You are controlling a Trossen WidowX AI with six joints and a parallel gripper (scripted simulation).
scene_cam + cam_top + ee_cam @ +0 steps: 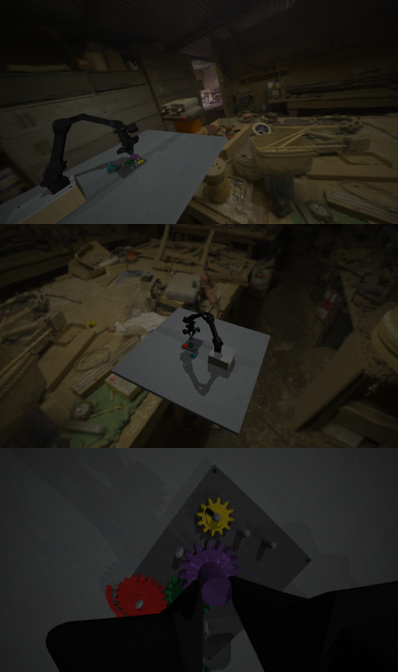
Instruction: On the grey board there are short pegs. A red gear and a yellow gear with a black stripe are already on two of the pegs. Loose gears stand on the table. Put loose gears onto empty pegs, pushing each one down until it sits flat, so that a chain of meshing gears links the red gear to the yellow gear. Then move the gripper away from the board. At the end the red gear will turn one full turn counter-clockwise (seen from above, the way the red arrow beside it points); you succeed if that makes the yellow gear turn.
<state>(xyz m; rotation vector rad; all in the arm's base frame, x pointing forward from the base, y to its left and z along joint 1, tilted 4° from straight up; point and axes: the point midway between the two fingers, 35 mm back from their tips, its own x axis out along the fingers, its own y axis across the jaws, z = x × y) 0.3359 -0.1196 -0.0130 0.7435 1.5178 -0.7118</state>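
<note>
Now: the purple gear 10 mm below my gripper tip. Round my gripper tip: grey board (80 mm below, 30 mm to the left, 30 mm behind); green gear (60 mm below, 50 mm to the left, 10 mm behind); yellow gear (70 mm below, 40 mm to the right, 10 mm ahead).
</note>
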